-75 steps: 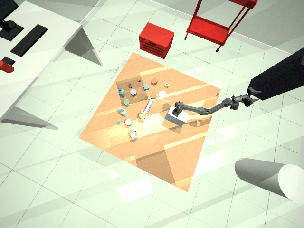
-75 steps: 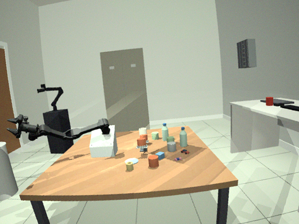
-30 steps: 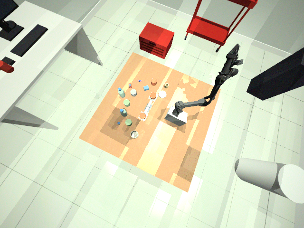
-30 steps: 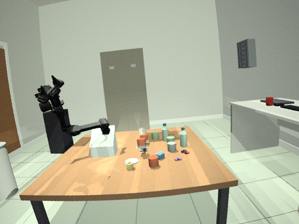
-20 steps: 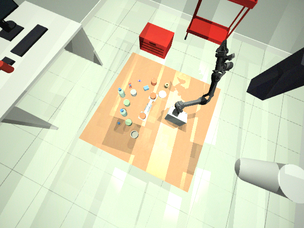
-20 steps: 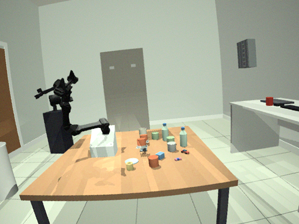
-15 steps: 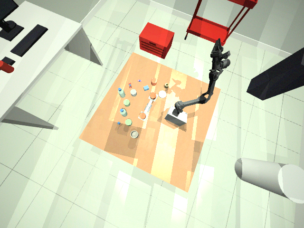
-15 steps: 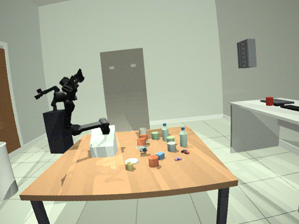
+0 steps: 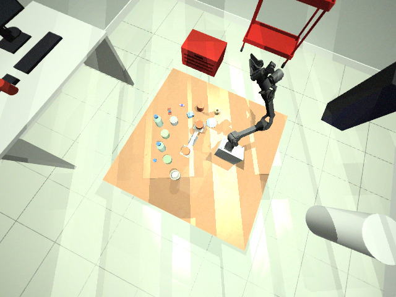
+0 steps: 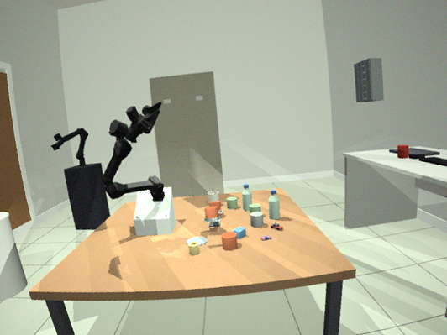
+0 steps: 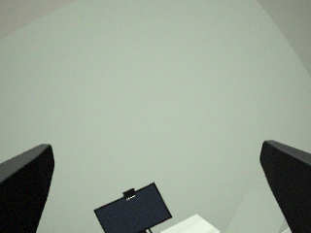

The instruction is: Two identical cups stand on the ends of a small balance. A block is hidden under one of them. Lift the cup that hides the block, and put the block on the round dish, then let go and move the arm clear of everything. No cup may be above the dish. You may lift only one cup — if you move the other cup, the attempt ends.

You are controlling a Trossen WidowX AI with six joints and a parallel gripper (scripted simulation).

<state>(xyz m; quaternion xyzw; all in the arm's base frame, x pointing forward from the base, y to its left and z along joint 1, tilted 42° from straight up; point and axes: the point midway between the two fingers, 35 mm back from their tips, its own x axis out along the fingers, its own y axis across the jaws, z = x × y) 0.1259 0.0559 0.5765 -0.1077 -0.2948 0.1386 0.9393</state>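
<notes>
Right now my gripper tip is 63 cm above the grey block, 51 cm to the right of it and 11 cm short of it. The rest, counted from my gripper tip: pale blue round dish (67 cm below, 13 cm to the left, 6 cm ahead); blue block (65 cm below, 27 cm ahead, 18 cm to the left); balance beam (63 cm below, 38 cm to the left, 12 cm ahead).
</notes>
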